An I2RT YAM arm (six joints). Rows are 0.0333 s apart.
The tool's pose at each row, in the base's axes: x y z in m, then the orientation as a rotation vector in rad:
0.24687 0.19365 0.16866 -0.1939 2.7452 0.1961
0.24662 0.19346 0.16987 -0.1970 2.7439 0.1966
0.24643 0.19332 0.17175 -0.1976 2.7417 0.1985
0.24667 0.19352 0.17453 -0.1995 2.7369 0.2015
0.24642 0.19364 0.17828 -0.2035 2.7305 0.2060
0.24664 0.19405 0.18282 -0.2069 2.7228 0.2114
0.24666 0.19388 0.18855 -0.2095 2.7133 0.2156
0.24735 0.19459 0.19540 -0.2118 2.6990 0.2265
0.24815 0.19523 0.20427 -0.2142 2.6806 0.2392
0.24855 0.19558 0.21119 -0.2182 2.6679 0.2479
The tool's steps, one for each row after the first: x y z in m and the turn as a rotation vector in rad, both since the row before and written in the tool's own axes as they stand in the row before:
-0.00021 -0.00001 -0.00123 -0.0008 -0.0009 -0.0022
-0.00053 0.00010 -0.00182 -0.0014 -0.0021 -0.0004
-0.00131 0.00047 -0.00243 -0.0023 -0.0045 -0.0014
-0.00124 0.00058 -0.00350 -0.0037 -0.0058 -0.0029
-0.00204 0.00089 -0.00399 -0.0042 -0.0072 -0.0025
-0.00230 0.00050 -0.00523 -0.0032 -0.0090 -0.0023
-0.00351 0.00139 -0.00580 -0.0079 -0.0137 -0.0017
-0.00453 0.00160 -0.00752 -0.0092 -0.0177 -0.0020
-0.00343 0.00119 -0.00592 -0.0068 -0.0119 -0.0030

